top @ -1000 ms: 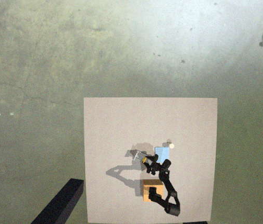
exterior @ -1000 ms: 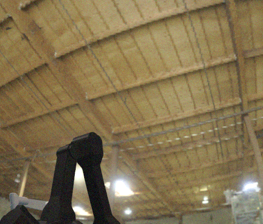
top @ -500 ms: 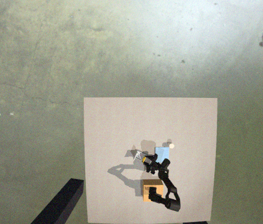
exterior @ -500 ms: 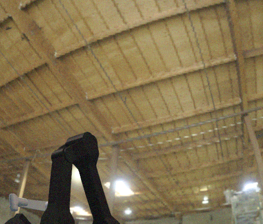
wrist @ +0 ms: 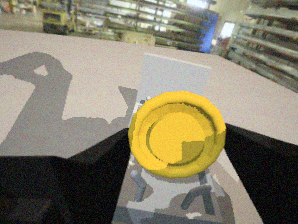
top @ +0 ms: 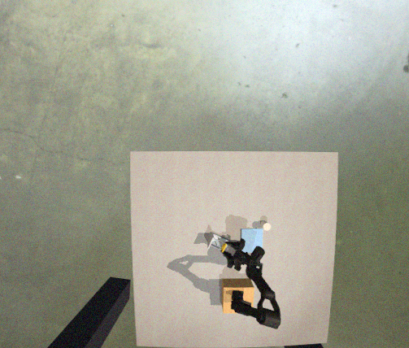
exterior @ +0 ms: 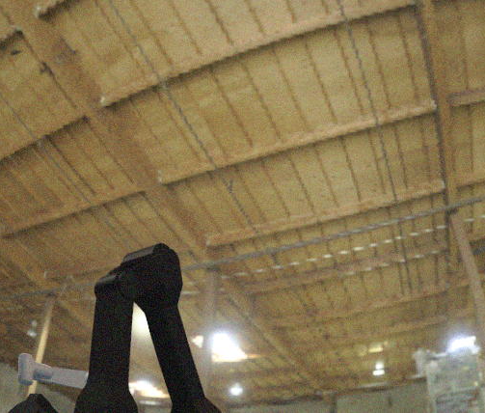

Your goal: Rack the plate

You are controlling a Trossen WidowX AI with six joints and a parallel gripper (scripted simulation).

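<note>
Right now my gripper tip is 1 cm to the left of the yellow plate. The rest, counted from my gripper tip: blue spoon: 21 cm to the right, 7 cm behind, 5 cm below; light blue mat: 18 cm to the right, 5 cm below, 3 cm ahead; grey dish rack: 3 cm below, 2 cm to the left, 1 cm ahead.
</note>
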